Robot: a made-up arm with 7 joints.
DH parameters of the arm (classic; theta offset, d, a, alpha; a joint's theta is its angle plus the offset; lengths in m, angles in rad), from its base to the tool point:
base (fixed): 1.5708 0.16 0 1.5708
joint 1: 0 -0.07 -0.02 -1.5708
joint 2: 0 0.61 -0.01 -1.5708
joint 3: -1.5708 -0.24 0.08 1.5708
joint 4: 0 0.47 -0.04 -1.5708
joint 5: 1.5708 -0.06 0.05 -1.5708
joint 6: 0 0.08 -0.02 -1.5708
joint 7: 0 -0.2 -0.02 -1.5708
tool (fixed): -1.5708 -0.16 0 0
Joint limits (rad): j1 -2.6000..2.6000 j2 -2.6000..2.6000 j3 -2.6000..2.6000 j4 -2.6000..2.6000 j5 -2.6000..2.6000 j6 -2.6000..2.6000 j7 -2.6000..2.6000
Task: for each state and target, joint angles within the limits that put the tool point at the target. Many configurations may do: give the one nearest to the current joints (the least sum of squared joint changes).
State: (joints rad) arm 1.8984 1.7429 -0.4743 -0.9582 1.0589 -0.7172 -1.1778
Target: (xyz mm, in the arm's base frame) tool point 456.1 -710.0 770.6
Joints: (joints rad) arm 1.4495 1.9136 0.0682 -0.9002 1.1439 -0.7195 -1.1245
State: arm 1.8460 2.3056 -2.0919 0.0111 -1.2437 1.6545 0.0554
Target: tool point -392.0 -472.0 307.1
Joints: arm 1.7208 2.4754 -2.1942 -0.1335 -0.9939 2.0207 0.3251
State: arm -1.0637 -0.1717 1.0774 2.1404 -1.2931 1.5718 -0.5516
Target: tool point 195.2 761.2 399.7
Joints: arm -1.4440 0.0029 1.2530 2.2645 -1.1206 1.3230 -0.6454
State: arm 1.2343 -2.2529 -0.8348 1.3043 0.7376 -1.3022 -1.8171
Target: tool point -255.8 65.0 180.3
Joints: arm 1.1150 -2.6000 -1.6480 1.8050 0.9052 -1.1283 -1.5639
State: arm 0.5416 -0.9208 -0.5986 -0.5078 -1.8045 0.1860 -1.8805
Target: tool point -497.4 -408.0 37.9
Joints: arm 1.2313 -1.2395 -0.8077 -0.5775 -1.8380 0.4684 -2.2936
